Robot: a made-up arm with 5 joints.
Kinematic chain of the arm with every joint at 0, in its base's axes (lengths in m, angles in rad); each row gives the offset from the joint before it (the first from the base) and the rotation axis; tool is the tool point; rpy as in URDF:
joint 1: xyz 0.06 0 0.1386 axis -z
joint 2: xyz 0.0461 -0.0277 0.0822 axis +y
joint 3: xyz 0.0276 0 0.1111 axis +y
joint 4: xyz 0.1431 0 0.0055 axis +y
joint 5: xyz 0.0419 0.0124 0 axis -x
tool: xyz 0 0 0 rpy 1.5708 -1.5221 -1.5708
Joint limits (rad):
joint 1: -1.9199..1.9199
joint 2: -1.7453..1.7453
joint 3: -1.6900..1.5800
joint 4: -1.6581..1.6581
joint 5: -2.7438..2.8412
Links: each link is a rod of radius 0.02 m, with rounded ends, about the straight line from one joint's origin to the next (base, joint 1, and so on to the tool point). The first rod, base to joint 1, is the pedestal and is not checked.
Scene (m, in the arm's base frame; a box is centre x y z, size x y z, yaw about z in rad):
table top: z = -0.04
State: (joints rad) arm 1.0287 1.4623 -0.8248 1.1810 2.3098
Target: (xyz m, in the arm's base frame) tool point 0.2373 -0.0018 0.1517
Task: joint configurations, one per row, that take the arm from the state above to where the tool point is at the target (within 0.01 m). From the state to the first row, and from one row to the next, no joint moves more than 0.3 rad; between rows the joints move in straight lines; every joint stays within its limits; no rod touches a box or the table.
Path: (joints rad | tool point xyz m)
1: 0.7525 1.2656 -0.5278 1.3003 2.3098 | 0.2328 -0.1828 0.0983
2: 0.4762 1.0689 -0.2309 1.4196 2.3098 | 0.2574 -0.1190 0.1150
3: 0.2000 0.8722 0.0661 1.5388 2.3098 | 0.2578 -0.0557 0.1331
4: -0.0762 0.6755 0.3631 1.6581 2.3098 | 0.2373 -0.0018 0.1517

